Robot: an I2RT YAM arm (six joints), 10 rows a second.
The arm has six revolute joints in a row. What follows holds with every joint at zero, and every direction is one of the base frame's. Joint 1 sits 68 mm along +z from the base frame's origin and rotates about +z. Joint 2 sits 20 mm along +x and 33.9 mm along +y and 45.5 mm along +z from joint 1 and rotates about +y. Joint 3 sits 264 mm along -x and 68.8 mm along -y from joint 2 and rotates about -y. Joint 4 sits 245 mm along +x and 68.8 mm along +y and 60 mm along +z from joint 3 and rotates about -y. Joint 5 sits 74 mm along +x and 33.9 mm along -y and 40.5 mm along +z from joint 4 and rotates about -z. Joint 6 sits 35.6 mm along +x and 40.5 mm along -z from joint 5 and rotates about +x. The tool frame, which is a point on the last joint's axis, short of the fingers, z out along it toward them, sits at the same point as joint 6; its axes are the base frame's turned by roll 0, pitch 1.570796 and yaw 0 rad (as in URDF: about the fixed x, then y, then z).
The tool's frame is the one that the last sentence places.
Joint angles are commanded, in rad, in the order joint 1, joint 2, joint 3, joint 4, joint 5, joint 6. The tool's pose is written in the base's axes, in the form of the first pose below.
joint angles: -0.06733, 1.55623, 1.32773, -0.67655, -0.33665, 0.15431
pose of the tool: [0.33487 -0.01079 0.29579 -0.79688 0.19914 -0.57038 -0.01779 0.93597 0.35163]
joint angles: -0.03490, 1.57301, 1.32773, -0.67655, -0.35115, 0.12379
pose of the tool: [0.33797 0.00045 0.29062 -0.81174 0.14435 -0.56590 -0.07535 0.93499 0.34658]
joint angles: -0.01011, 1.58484, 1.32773, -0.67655, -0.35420, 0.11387
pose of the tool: [0.33990 0.00891 0.28688 -0.82092 0.11488 -0.55937 -0.10424 0.93295 0.34458]
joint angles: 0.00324, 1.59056, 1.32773, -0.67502, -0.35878, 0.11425
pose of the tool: [0.34084 0.01360 0.28519 -0.82505 0.10407 -0.55539 -0.11744 0.92985 0.34870]
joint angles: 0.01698, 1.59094, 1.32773, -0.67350, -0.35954, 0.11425
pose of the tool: [0.34081 0.01831 0.28517 -0.82582 0.09270 -0.55627 -0.13102 0.92787 0.34914]
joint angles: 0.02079, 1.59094, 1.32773, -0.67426, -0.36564, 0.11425
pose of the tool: [0.34062 0.01981 0.28519 -0.82697 0.08929 -0.55512 -0.13760 0.92515 0.35380]
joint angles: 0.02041, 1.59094, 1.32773, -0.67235, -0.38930, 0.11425
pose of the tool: [0.34060 0.02047 0.28556 -0.82734 0.08861 -0.55467 -0.15071 0.91626 0.37116]
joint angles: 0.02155, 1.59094, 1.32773, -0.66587, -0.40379, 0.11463
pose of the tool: [0.34100 0.02134 0.28613 -0.82479 0.08743 -0.55864 -0.16167 0.91027 0.38114]
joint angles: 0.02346, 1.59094, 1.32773, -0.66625, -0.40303, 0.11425
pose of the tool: [0.34093 0.02197 0.28610 -0.82506 0.08554 -0.55854 -0.16316 0.91030 0.38043]
